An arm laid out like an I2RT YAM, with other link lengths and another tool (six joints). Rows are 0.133 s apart.
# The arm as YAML. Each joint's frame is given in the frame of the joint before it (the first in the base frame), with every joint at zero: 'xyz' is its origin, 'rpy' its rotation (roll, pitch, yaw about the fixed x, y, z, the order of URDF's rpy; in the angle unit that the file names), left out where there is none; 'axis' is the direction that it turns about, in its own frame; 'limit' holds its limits. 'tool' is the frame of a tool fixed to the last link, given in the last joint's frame.
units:
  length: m
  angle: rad
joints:
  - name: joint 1
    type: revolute
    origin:
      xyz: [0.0, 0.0, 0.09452]
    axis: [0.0, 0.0, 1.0]
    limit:
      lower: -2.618
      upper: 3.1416
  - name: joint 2
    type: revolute
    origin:
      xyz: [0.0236, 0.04, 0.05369]
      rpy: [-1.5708, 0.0, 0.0]
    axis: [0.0, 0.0, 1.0]
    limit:
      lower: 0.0
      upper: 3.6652
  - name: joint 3
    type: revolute
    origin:
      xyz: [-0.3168, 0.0, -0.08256]
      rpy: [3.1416, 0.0, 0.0]
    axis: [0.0, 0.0, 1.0]
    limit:
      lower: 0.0
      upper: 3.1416
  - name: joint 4
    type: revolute
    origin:
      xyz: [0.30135, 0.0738, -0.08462]
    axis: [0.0, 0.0, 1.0]
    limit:
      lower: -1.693
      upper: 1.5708
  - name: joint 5
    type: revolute
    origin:
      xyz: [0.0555, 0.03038, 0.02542]
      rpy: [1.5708, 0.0, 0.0]
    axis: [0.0, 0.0, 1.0]
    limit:
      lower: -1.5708
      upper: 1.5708
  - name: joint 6
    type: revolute
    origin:
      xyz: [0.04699, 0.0, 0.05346]
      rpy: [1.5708, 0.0, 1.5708]
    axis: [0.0, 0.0, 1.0]
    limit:
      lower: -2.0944
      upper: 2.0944
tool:
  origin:
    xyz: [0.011, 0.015, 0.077]
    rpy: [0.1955, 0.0, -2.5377]
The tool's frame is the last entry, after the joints.
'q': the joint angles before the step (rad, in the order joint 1, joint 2, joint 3, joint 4, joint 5, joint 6). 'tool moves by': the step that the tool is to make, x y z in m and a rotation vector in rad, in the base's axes. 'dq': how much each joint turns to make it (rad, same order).
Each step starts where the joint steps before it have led.
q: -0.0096 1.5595 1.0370 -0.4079 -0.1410 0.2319
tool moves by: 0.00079 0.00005 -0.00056 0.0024 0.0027 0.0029
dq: -0.0011 0.0044 0.0031 -0.0017 -0.0043 -0.0018
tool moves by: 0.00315 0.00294 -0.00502 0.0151 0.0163 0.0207
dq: 0.0003 0.0234 0.0101 -0.0044 -0.0240 -0.0078
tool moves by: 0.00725 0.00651 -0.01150 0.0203 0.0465 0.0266
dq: 0.0083 0.0577 0.0312 -0.0208 -0.0268 -0.0040
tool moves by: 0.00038 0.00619 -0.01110 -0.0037 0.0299 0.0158
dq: 0.0163 0.0288 0.0001 -0.0014 0.0033 -0.0014
